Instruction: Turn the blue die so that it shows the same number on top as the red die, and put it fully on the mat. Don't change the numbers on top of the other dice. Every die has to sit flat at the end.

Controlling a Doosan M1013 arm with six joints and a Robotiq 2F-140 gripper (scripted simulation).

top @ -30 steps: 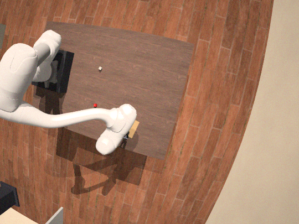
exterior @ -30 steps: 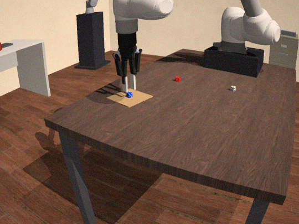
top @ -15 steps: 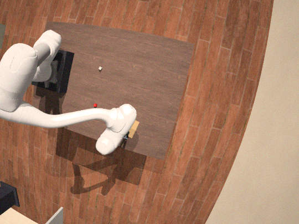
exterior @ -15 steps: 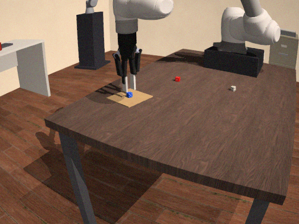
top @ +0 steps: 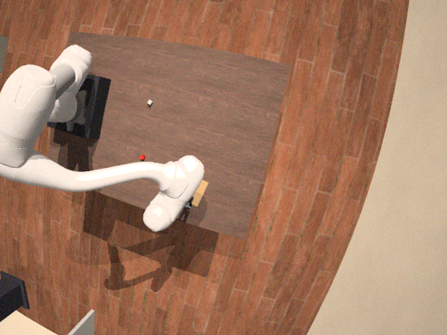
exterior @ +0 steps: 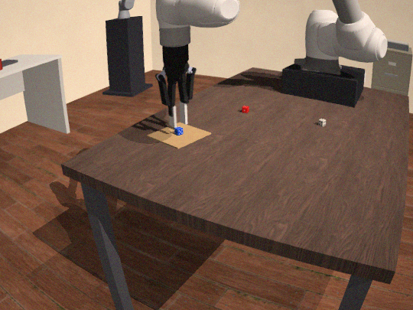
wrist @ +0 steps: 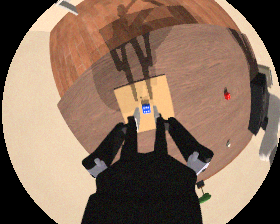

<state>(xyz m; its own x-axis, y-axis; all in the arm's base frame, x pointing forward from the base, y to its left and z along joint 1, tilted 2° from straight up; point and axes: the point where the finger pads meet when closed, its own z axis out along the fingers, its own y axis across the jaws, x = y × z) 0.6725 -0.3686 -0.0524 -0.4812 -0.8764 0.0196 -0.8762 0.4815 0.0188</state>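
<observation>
The blue die lies 50 mm below my hand. From my hand the other things lie so: white die: 250 mm behind, 410 mm to the left, 60 mm below; then tan mat: 70 mm below; then red die: 270 mm behind, 130 mm to the left, 60 mm below.
</observation>
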